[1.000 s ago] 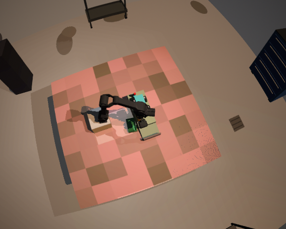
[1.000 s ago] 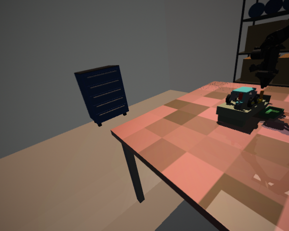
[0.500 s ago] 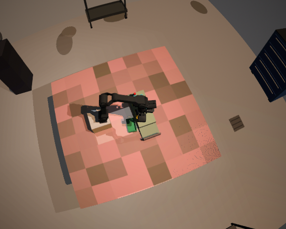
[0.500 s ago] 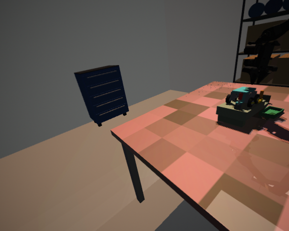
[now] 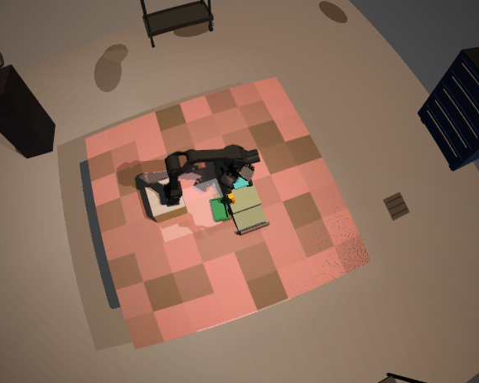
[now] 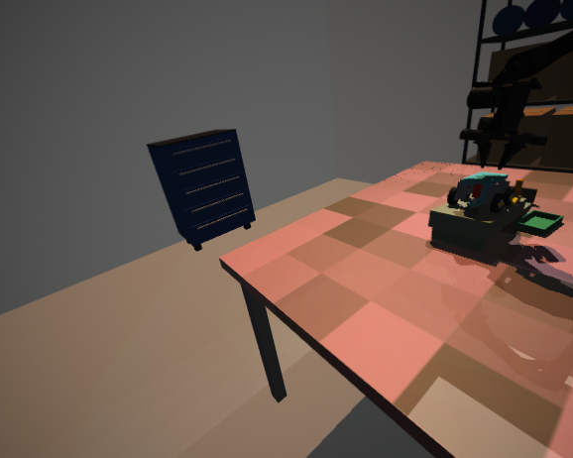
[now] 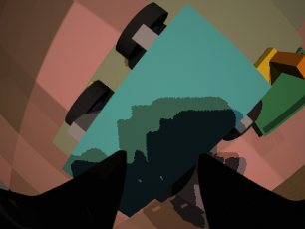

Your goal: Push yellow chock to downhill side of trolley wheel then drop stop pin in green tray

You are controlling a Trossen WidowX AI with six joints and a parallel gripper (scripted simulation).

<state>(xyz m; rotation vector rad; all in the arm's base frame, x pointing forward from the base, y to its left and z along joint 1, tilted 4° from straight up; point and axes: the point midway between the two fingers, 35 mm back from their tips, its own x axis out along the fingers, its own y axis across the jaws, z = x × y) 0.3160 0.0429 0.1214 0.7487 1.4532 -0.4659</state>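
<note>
Now: the red-headed stop pin 110 mm to the left of my gripper tip, 50 mm below it and 30 mm behind it. Also, from my gripper tip: teal trolley 70 mm below, 10 mm to the left, 10 mm ahead; then green tray 190 mm below, 100 mm to the right, 100 mm behind; then olive ramp 130 mm below, 10 mm to the left, 10 mm ahead.
</note>
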